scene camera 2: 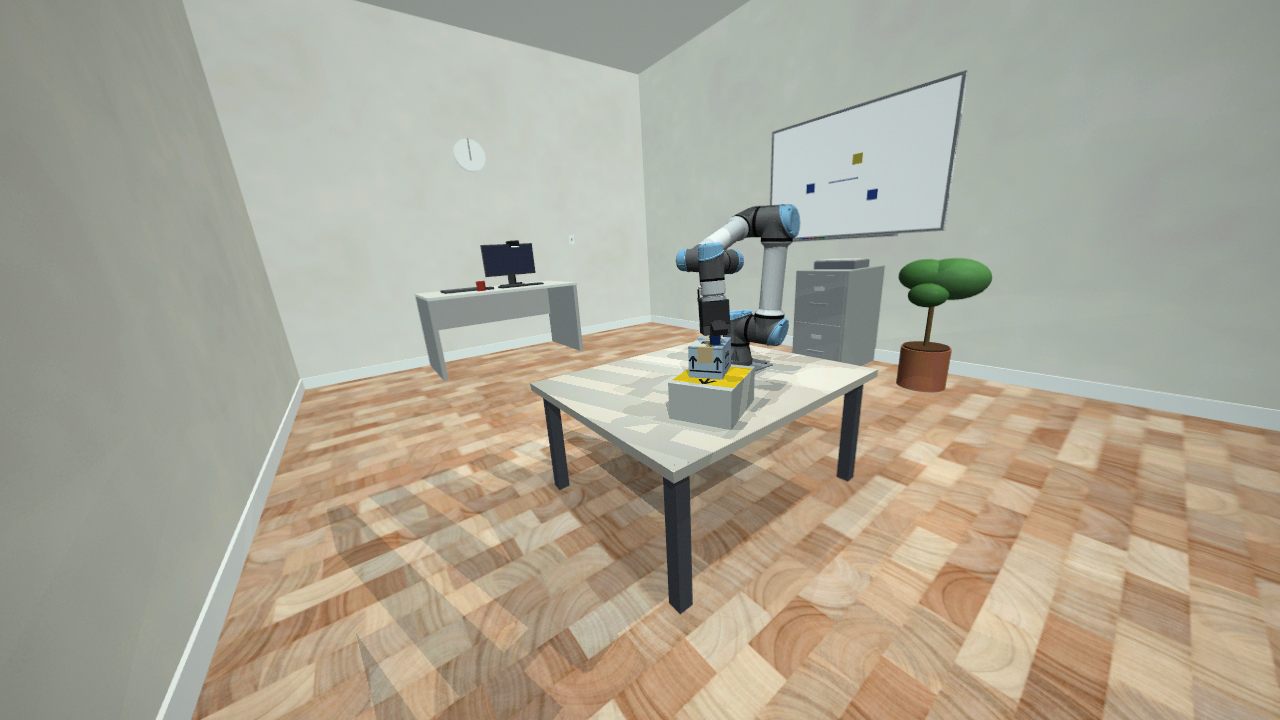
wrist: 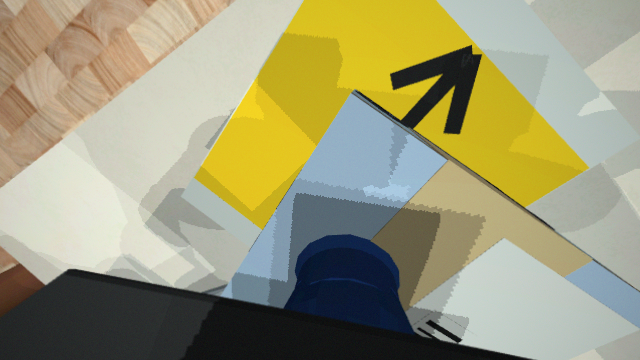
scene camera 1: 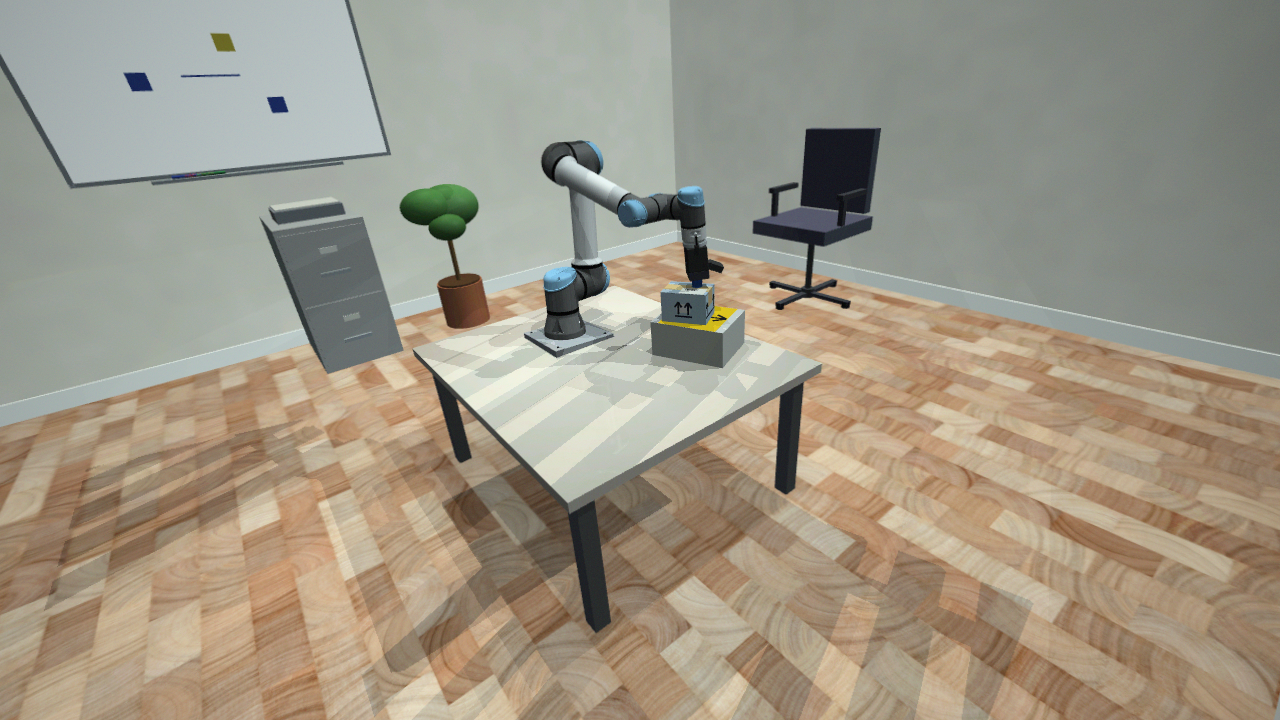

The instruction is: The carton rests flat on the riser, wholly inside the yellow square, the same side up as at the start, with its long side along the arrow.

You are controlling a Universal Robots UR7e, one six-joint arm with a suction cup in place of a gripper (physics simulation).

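The blue-grey carton point(scene camera 1: 671, 313) point(scene camera 2: 708, 365) point(wrist: 360, 130) is upright, its printed arrows pointing up. My suction cup point(scene camera 1: 697, 283) point(scene camera 2: 715, 339) point(wrist: 347, 280) is attached to its top. The carton is over the grey riser point(scene camera 1: 684, 344) point(scene camera 2: 702, 407) point(wrist: 505, 30), with no clear gap beneath it in the scene views. Part of the yellow square point(scene camera 1: 732, 312) point(scene camera 2: 738, 374) point(wrist: 375, 40) and the black arrow's head point(scene camera 1: 718, 317) point(scene camera 2: 707, 382) point(wrist: 460, 75) show beyond it. The carton hides part of the square, so its exact fit and contact cannot be told.
The riser stands on the table point(scene camera 1: 572, 429) point(scene camera 2: 626, 416), beside the arm's base plate point(scene camera 1: 568, 340). Behind the table are a potted plant point(scene camera 1: 465, 302) point(scene camera 2: 923, 365) and a filing cabinet point(scene camera 1: 344, 295) point(scene camera 2: 819, 313). An office chair point(scene camera 1: 839, 170) stands farther back.
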